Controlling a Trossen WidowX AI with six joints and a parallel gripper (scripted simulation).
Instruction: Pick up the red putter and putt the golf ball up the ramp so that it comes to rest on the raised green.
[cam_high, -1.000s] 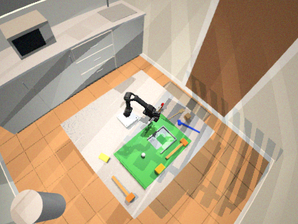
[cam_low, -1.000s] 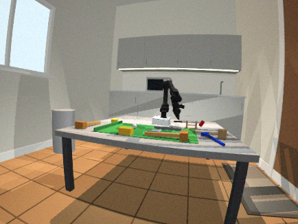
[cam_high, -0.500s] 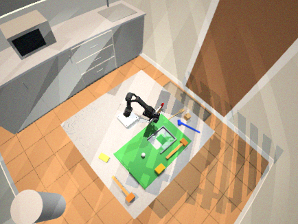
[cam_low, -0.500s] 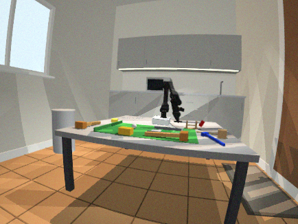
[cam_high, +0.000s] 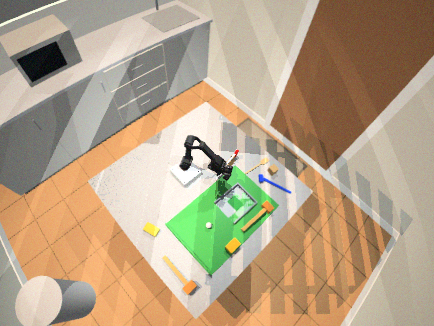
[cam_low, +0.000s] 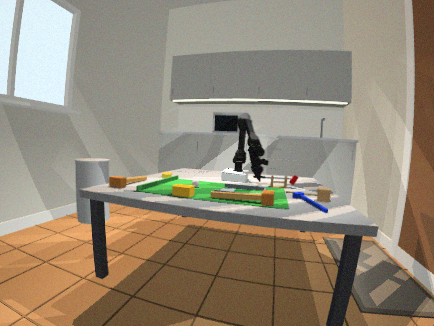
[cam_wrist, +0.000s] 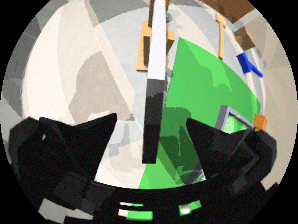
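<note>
Now: the red putter 11 cm to the left of my gripper tip, 3 cm behind it and 2 cm above it. Round my gripper tip: small wooden rack: 13 cm to the left, 3 cm behind; white golf ball: 34 cm to the right, 25 cm ahead, 1 cm below; green mat: 26 cm ahead, 20 cm to the right, 3 cm below.
</note>
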